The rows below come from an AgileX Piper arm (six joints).
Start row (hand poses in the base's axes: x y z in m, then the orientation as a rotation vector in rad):
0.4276, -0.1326, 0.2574, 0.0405, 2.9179, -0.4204
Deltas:
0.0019, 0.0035, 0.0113, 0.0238, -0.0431, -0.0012
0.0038, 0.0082, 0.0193, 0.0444, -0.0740, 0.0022
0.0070, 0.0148, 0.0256, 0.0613, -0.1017, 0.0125
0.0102, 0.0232, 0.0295, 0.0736, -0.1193, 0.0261
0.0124, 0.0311, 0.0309, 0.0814, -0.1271, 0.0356
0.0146, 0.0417, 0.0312, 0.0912, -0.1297, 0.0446
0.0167, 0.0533, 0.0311, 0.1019, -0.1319, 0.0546
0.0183, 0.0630, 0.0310, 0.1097, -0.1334, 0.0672
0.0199, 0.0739, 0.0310, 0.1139, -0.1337, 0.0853
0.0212, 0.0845, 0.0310, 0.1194, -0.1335, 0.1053
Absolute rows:
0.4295, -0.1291, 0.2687, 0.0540, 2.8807, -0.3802
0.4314, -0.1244, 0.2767, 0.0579, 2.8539, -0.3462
0.4346, -0.1178, 0.2830, 0.0508, 2.8286, -0.3172
0.4378, -0.1094, 0.2869, 0.0366, 2.8120, -0.2957
0.4400, -0.1015, 0.2883, 0.0258, 2.8045, -0.2823
0.4422, -0.0909, 0.2886, 0.0150, 2.8024, -0.2669
0.4443, -0.0793, 0.2885, 0.0029, 2.8006, -0.2500
0.4459, -0.0696, 0.2884, -0.0134, 2.7986, -0.2370
0.4475, -0.0587, 0.2884, -0.0381, 2.7964, -0.2283
0.4488, -0.0481, 0.2884, -0.0653, 2.7943, -0.2175

